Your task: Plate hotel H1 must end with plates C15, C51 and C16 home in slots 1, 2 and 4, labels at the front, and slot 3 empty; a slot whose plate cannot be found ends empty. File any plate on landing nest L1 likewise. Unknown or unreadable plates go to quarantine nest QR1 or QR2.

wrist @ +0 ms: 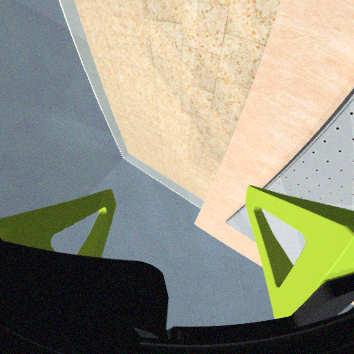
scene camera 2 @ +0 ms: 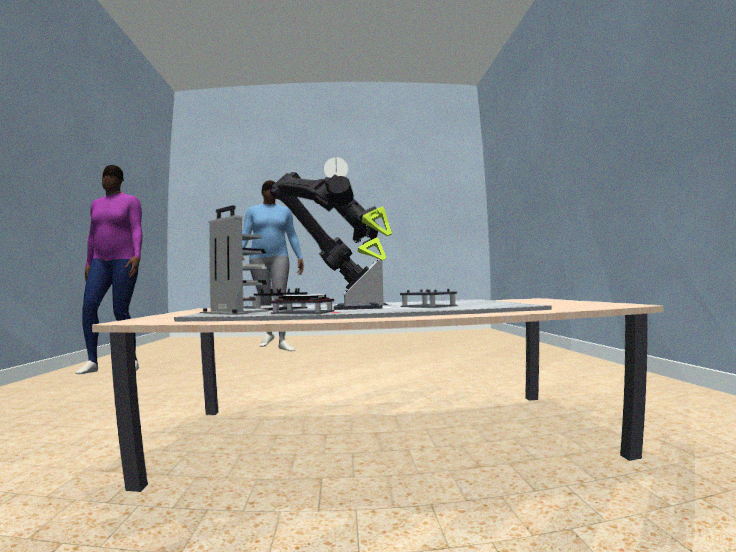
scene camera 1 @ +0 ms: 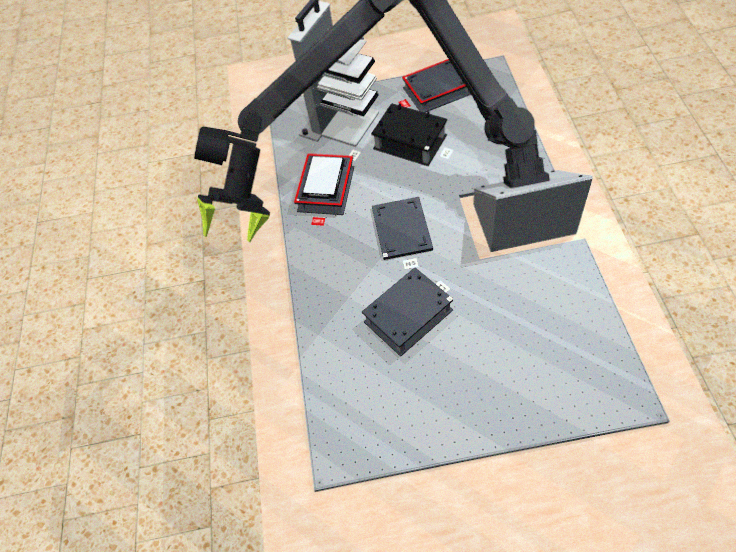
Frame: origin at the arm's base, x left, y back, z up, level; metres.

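Seen in the pictures: gripper, between the fingertips: (wrist: 178, 195) (scene camera 2: 387, 247) (scene camera 1: 227, 238); arm's base, origin of its link: (scene camera 2: 358, 278) (scene camera 1: 525, 181).
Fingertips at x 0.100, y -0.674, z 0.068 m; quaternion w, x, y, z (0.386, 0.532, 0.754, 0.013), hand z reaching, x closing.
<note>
Offsets run from my fingertips to a thing's middle. "pt": to the spot under its first point. Level surfaces: height alone.
The plate hotel {dx -0.496, dy +0.261, dz -0.002 m} (scene camera 1: 315, 112) (scene camera 2: 225, 261) is a tall grey column with several light and dark layers on its side; which are plates and which are bare shelves is unclear. A white-topped plate {dx -0.258, dy +0.204, dz -0.128 m} (scene camera 1: 322, 175) lies on a red-rimmed nest {pt dx -0.209, dy +0.148, dz -0.128 m} (scene camera 1: 301, 193); its label is unreadable. Another red-rimmed nest {dx -0.563, dy +0.542, dz -0.152 m} (scene camera 1: 436, 81) stands at the back, partly behind the arm. A low dark nest {dx -0.097, dy +0.382, dz -0.166 m} (scene camera 1: 402, 226) shows no plate. The printed nest tags are too small to read surely. My gripper (scene camera 1: 228, 237) (scene camera 2: 387, 246) (wrist: 178, 195) is open and empty, high beyond the table's left edge in scene camera 1.
A black raised stand (scene camera 1: 410, 127) is beside the hotel. A dark raised stand (scene camera 1: 407, 310) is nearer the front. The arm's grey base block (scene camera 1: 532, 213) stands at the right. The perforated board {dz -0.174 m} (scene camera 1: 475, 409) lies on the wooden table {dz -0.188 m} (scene camera 1: 279, 511). Two people stand behind the table.
</note>
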